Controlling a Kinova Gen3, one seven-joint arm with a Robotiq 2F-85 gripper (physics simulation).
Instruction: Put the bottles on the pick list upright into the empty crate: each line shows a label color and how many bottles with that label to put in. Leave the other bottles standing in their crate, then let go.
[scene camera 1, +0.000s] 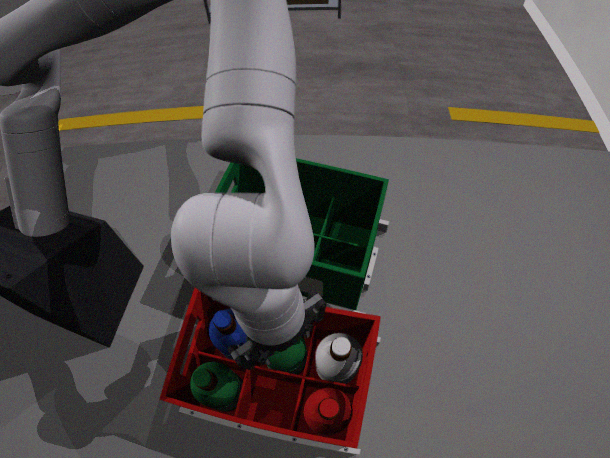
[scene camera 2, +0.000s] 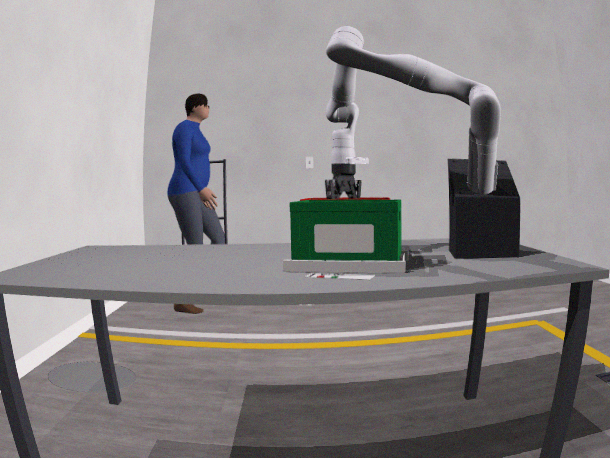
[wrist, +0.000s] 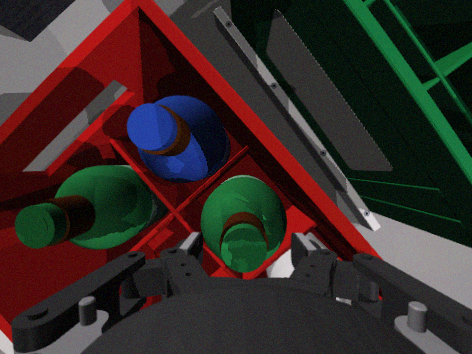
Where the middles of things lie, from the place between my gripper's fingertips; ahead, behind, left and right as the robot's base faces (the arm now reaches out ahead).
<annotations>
My gripper is now 90 mm past the blue bottle (scene camera 1: 224, 330), 40 mm above it and 20 mm to the right of it. From my hand the other things lie so: red bottle (scene camera 1: 328, 411): 90 mm to the right, 70 mm ahead, 40 mm below.
</annotations>
